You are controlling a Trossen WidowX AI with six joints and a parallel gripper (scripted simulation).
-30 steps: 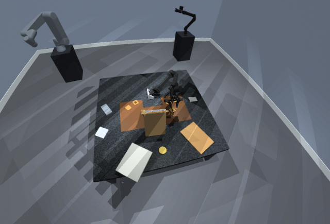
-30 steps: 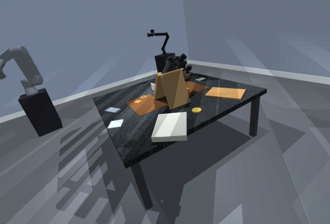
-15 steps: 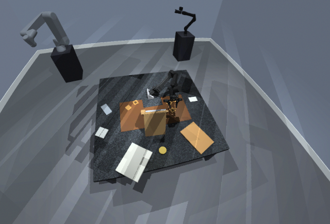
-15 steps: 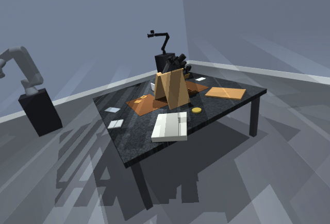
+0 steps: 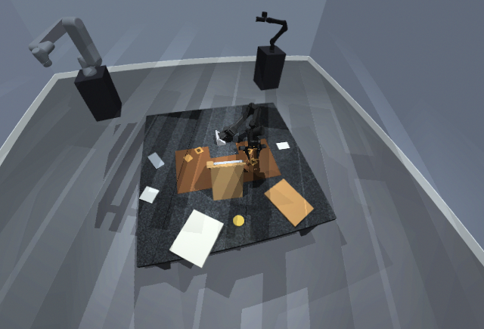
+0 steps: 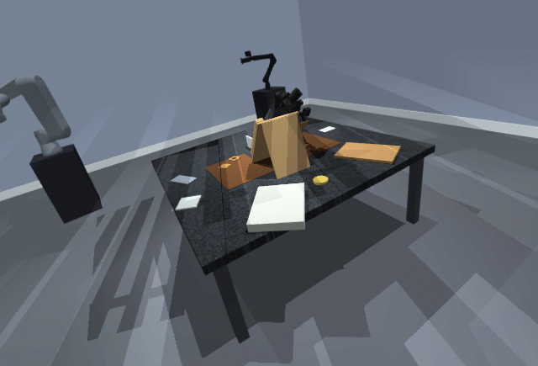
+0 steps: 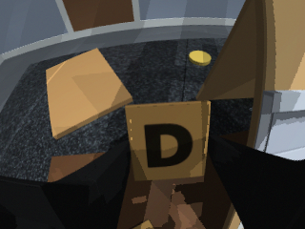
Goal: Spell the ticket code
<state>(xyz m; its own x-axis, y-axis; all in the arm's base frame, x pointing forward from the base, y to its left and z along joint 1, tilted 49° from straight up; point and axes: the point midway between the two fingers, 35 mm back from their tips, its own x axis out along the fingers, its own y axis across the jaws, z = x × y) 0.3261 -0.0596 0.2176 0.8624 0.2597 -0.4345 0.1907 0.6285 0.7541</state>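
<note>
Now: the white ticket 12 cm to the right of my gripper tip, 9 cm below it and 9 cm behind it. Round my gripper tip: white box (49 cm to the right, 34 cm ahead, 15 cm below); then brown mat (17 cm below, 17 cm behind, 14 cm to the right); then flat tan slab (31 cm ahead, 16 cm to the left, 16 cm below).
</note>
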